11 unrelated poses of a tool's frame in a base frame.
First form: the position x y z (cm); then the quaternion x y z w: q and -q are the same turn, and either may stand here.
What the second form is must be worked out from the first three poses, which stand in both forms.
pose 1, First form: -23.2 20.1 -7.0 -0.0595 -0.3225 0.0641 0.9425
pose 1, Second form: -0.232 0.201 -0.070 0.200 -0.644 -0.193
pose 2, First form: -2.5 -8.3 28.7 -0.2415 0.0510 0.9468 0.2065
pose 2, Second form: -0.025 -0.083 0.287 2.711 0.499 -0.004
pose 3, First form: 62.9 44.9 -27.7 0.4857 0.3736 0.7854 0.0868
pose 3, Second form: 0.629 0.449 -0.277 2.370 -0.773 1.216
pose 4, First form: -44.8 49.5 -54.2 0.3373 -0.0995 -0.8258 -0.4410
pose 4, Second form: -0.448 0.495 -0.542 2.096 0.701 -0.175
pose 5, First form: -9.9 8.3 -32.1 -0.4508 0.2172 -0.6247 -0.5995
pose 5, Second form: -0.099 0.083 -0.321 1.348 -0.968 0.494
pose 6, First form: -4.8 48.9 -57.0 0.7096 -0.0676 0.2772 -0.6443
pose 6, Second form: -0.048 0.489 -0.570 -0.496 -0.311 -1.588
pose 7, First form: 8.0 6.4 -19.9 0.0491 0.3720 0.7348 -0.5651
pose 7, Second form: 0.080 0.064 -0.199 -1.993 -0.515 0.600
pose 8, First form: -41.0 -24.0 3.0 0.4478 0.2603 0.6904 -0.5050
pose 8, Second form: -0.410 -0.240 0.030 -1.760 -1.079 -0.198
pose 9, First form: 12.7 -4.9 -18.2 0.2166 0.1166 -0.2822 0.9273
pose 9, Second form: 0.127 -0.049 -0.182 -0.526 0.345 0.365
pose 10, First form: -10.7 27.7 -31.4 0.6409 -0.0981 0.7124 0.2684
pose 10, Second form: -0.107 0.277 -0.314 1.704 -1.309 0.909
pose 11, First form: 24.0 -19.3 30.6 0.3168 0.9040 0.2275 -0.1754
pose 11, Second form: 0.240 -0.193 0.306 2.553 -0.479 2.796
